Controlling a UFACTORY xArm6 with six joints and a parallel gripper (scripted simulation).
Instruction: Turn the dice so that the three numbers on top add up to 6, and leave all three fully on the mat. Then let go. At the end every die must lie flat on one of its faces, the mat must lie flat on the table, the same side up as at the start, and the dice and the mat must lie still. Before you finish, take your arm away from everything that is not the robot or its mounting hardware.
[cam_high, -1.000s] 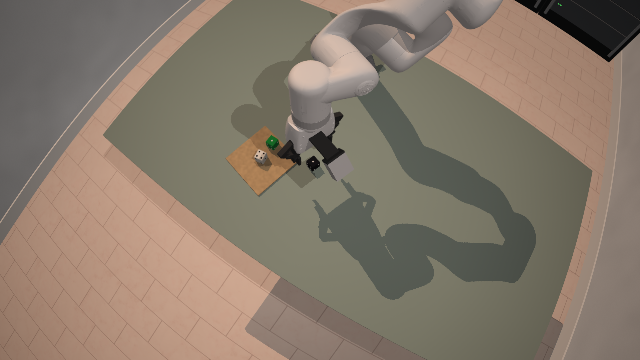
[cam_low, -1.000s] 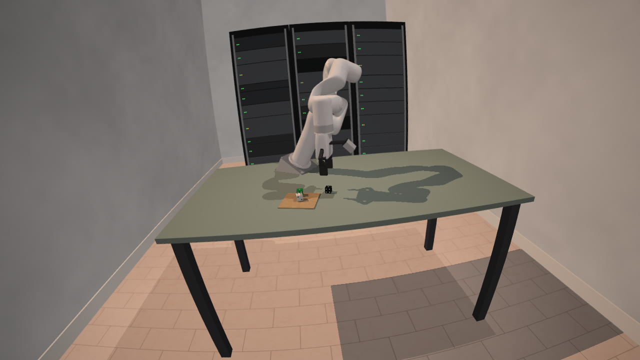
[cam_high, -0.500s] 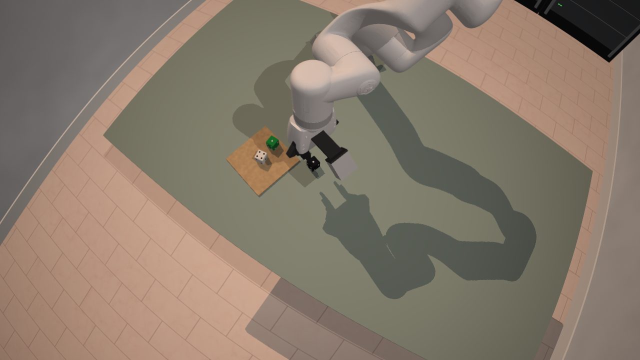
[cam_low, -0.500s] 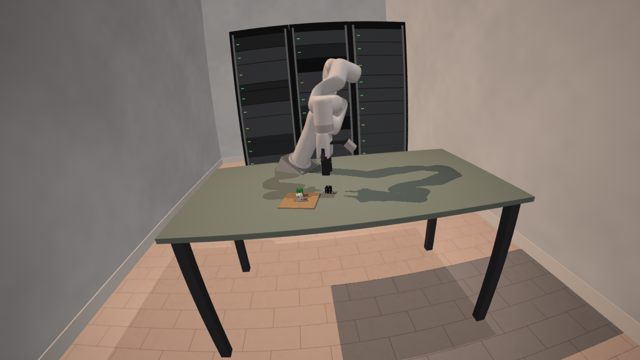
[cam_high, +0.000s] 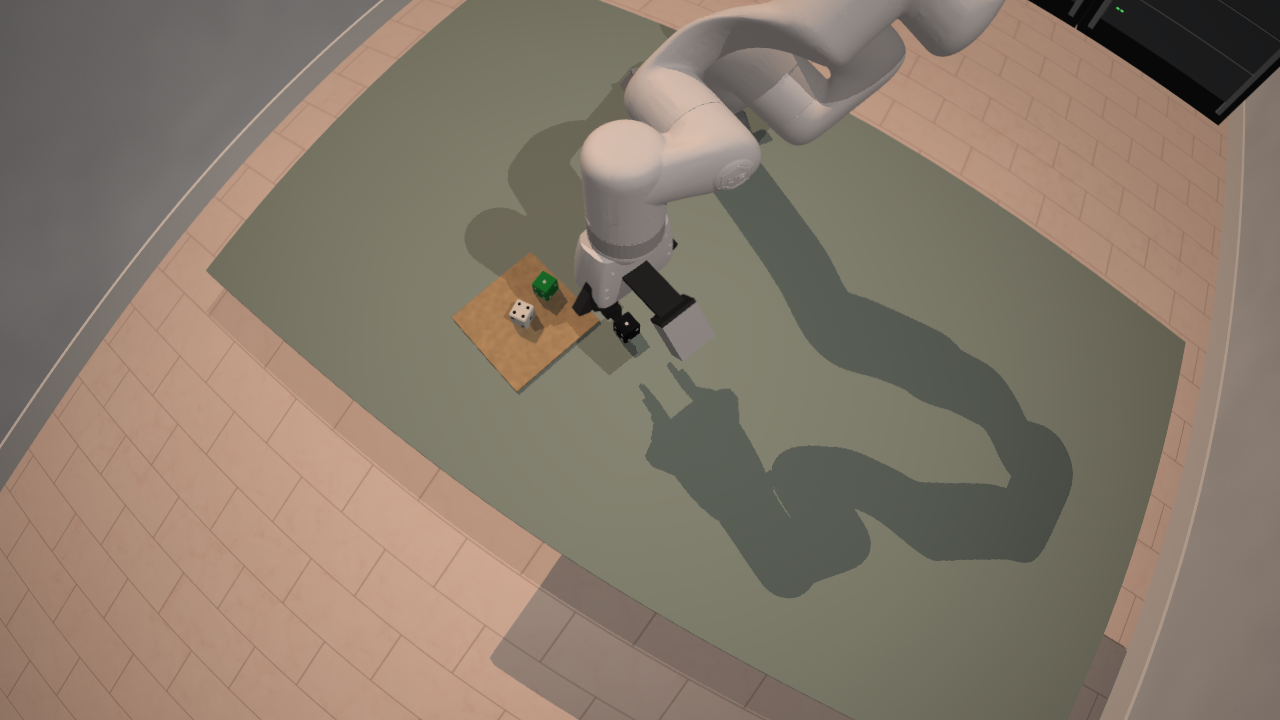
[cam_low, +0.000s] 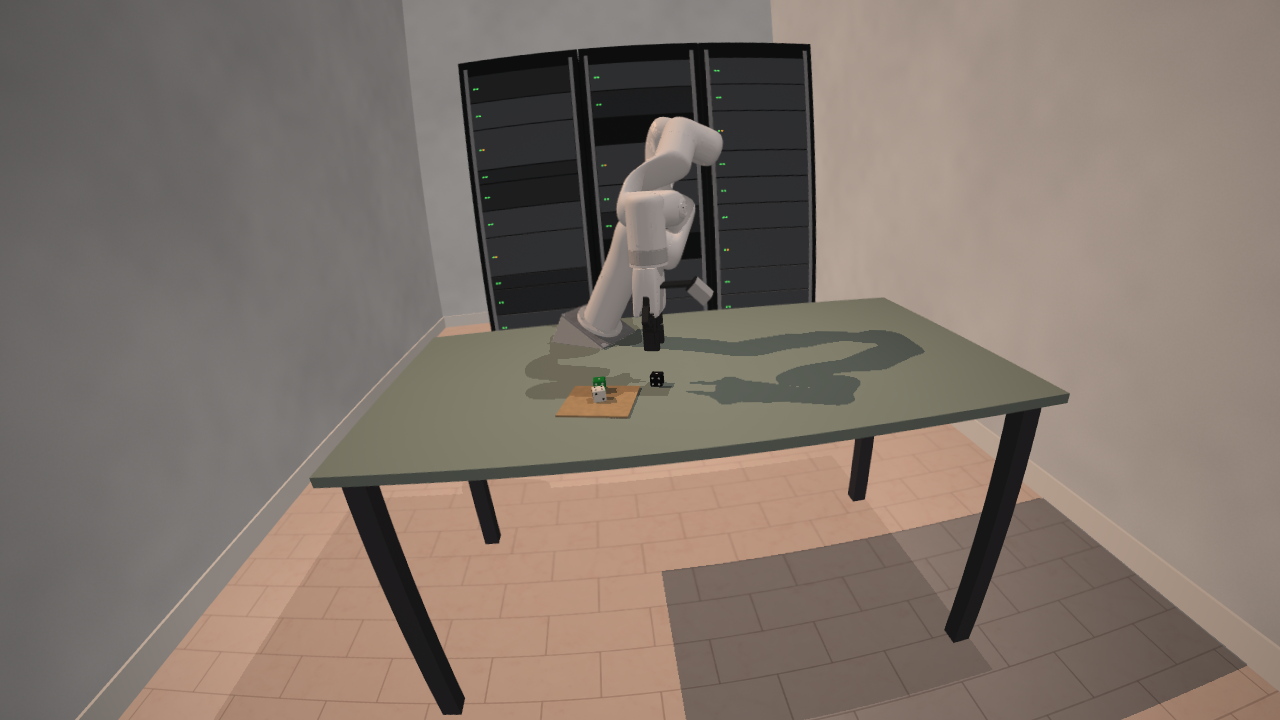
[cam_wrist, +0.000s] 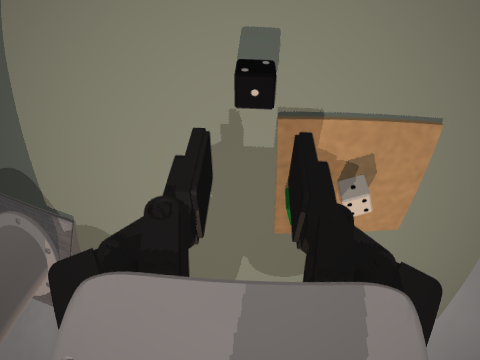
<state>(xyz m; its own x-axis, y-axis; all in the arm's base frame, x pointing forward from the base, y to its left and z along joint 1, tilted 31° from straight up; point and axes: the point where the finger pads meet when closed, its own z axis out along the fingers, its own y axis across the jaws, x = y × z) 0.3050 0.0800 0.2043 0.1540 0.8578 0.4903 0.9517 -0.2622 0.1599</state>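
My hand is 9 cm above the black die. The rest, counted from my hand: white die: 8 cm ahead, 11 cm to the right, 9 cm below; then brown mat: 8 cm ahead, 11 cm to the right, 10 cm below; then green die: 3 cm ahead, 12 cm to the right, 9 cm below.
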